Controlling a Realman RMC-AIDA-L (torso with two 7-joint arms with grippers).
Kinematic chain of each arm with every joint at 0, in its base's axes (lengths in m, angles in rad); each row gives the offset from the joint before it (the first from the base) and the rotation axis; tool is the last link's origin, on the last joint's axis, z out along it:
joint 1: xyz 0 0 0.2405 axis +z
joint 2: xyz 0 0 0 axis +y
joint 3: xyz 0 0 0.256 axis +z
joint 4: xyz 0 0 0 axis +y
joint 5: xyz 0 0 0.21 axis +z
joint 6: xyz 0 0 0 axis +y
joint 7: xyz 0 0 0.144 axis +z
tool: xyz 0 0 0
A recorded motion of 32 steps. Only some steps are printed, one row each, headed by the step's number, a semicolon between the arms.
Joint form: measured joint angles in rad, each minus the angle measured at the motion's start. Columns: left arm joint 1, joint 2, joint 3, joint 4, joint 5, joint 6, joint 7; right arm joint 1, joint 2, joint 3, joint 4, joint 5, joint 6, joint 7.
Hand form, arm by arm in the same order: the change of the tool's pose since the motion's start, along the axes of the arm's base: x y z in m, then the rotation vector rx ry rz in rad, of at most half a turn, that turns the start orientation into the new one. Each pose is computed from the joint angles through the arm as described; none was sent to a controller.
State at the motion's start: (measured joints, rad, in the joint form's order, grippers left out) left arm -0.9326 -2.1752 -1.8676 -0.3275 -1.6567 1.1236 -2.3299; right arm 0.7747 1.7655 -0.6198 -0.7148 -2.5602 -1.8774 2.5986
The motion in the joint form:
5: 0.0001 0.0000 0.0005 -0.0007 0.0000 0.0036 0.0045; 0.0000 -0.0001 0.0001 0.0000 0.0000 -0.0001 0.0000
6: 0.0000 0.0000 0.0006 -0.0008 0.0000 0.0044 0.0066; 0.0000 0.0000 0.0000 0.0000 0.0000 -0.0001 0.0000
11: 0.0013 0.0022 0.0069 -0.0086 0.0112 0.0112 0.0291; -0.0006 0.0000 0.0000 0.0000 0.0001 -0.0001 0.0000
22: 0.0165 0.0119 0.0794 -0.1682 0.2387 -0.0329 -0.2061; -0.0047 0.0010 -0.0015 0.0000 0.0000 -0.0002 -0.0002
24: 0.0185 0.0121 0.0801 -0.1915 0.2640 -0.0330 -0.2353; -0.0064 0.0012 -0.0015 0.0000 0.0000 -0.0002 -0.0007
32: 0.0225 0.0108 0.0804 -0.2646 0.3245 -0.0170 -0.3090; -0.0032 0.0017 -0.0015 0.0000 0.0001 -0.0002 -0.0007
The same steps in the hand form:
5: 0.0004 -0.0004 0.0001 -0.0005 -0.0008 -0.0064; 0.0000 0.0000 0.0001 0.0000 0.0000 0.0000
6: 0.0005 -0.0005 0.0001 -0.0001 -0.0008 -0.0088; 0.0000 0.0000 0.0000 -0.0001 0.0000 0.0000
11: 0.0004 -0.0014 0.0005 0.0052 0.0126 -0.0453; 0.0002 -0.0002 0.0000 -0.0001 0.0001 -0.0006
22: -0.0009 0.0033 0.0024 -0.0324 0.2071 -0.0626; 0.0016 -0.0014 -0.0006 -0.0020 -0.0002 -0.0042
24: 0.0007 0.0045 0.0040 -0.0317 0.2203 -0.0618; 0.0022 -0.0019 -0.0006 -0.0021 -0.0001 -0.0054
32: 0.0099 0.0068 0.0095 -0.0329 0.2426 -0.0735; 0.0010 -0.0010 -0.0009 -0.0025 0.0003 -0.0022

